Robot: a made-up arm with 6 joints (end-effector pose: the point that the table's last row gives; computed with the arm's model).
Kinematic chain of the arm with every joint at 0, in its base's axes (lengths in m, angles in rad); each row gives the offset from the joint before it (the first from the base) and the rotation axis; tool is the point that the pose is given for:
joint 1: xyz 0 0 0.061 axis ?
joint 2: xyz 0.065 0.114 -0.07 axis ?
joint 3: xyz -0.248 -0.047 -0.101 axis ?
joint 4: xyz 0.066 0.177 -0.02 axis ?
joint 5: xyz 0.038 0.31 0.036 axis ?
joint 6: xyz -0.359 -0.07 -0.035 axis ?
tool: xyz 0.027 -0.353 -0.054
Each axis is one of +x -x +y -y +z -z.
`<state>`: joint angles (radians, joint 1 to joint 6).
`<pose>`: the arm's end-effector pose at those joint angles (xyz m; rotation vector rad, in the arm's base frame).
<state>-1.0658 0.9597 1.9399 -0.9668 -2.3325 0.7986</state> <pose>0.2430 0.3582 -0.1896 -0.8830 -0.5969 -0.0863</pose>
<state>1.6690 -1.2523 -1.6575 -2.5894 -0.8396 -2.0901</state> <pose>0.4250 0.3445 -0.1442 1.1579 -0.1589 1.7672</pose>
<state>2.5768 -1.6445 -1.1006 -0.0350 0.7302 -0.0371</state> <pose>-0.2156 -0.3929 0.2586 1.8930 1.6751 0.1445</pose>
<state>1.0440 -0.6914 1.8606 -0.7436 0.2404 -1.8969</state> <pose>-0.2730 0.6844 0.5199 -2.6779 0.2523 0.0473</pose>
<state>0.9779 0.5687 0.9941 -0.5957 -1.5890 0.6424</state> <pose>-0.3726 0.2799 -0.0350 -0.7768 0.7791 0.3005</pose>
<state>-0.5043 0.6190 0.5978 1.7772 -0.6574 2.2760</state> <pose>-0.3759 0.5258 -0.1889 0.5334 1.2389 -2.5015</pose>
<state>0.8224 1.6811 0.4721 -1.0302 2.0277 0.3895</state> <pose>0.1074 0.2272 -0.0151 -1.9418 -0.3578 2.3338</pose>
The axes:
joint 1: +y
joint 2: -z
joint 3: +y
joint 4: +z
joint 5: +y
joint 6: +z

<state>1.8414 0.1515 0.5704 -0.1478 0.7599 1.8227</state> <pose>-0.2156 0.6248 0.1820 2.1970 1.9792 -0.2666</pose>
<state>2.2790 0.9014 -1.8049 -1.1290 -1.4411 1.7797</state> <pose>0.1960 0.4762 -0.0894 -2.0428 0.1227 1.3532</pose>
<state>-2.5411 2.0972 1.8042 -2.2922 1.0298 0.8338</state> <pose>-0.1024 0.2357 0.5088 2.1813 1.4845 0.3837</pose>
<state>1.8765 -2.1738 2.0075 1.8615 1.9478 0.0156</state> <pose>-0.3969 -0.0133 0.3248 0.3377 1.1012 -1.0511</pose>
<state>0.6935 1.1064 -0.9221 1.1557 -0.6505 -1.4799</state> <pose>-0.5639 0.0454 -0.3730 -0.2275 -0.6938 -0.8620</pose>
